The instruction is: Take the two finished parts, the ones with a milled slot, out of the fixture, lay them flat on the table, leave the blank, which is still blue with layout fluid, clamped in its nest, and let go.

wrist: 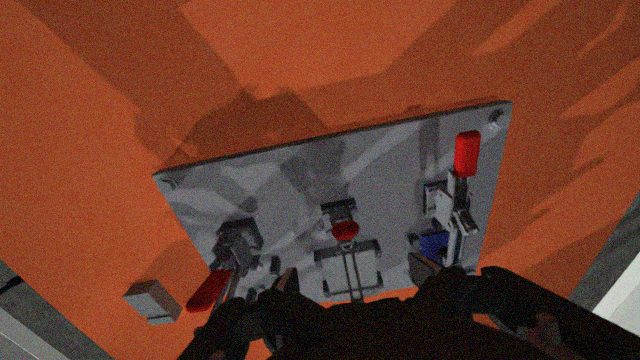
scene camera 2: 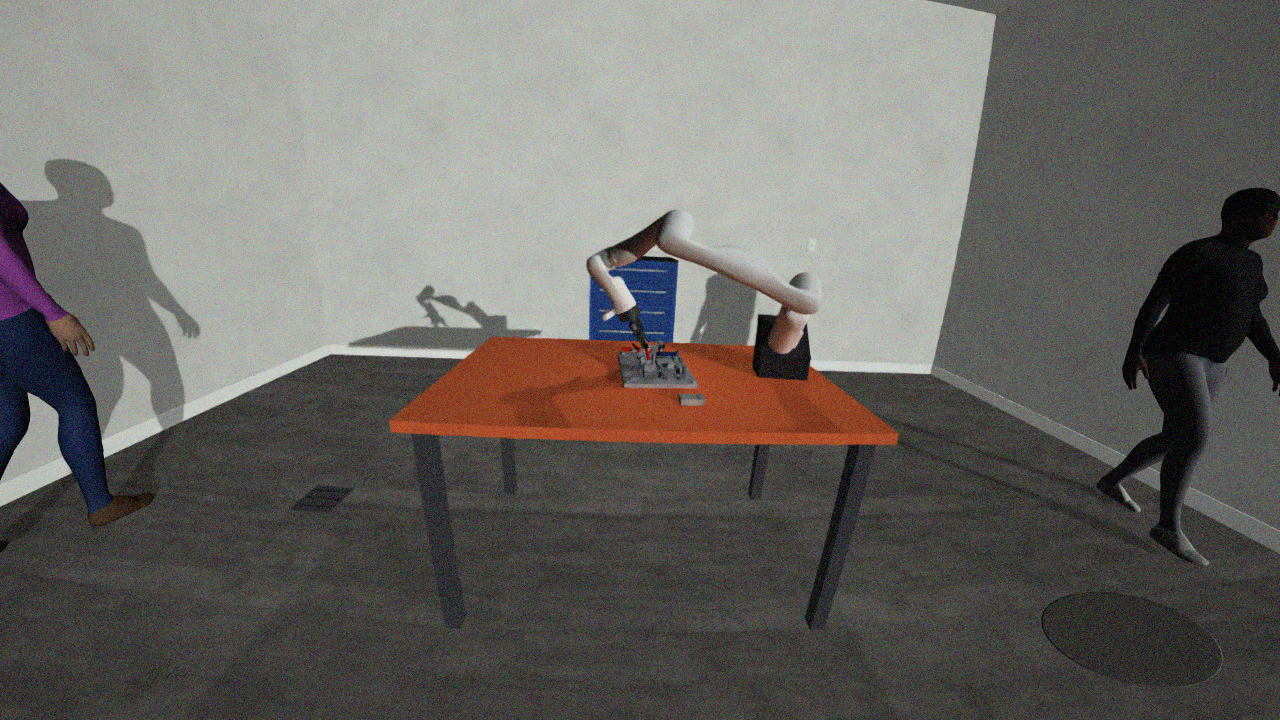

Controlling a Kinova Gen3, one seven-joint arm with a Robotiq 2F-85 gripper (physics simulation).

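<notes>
The grey fixture plate holds three clamps with red handles. In the wrist view the right handle lies back, and its clamp arm reaches over the blue blank in the nest. The middle handle appears nearly end-on. Its arm spans a grey part in the middle nest; a slot cannot be made out. The left handle is tilted outward. One grey part with a slot rests on the table beside the fixture. My gripper is open and empty, above the middle clamp area.
The orange table carries the fixture and the black arm base block. A blue cabinet stands behind the table. One person is at the far left and another at the right, both off the table.
</notes>
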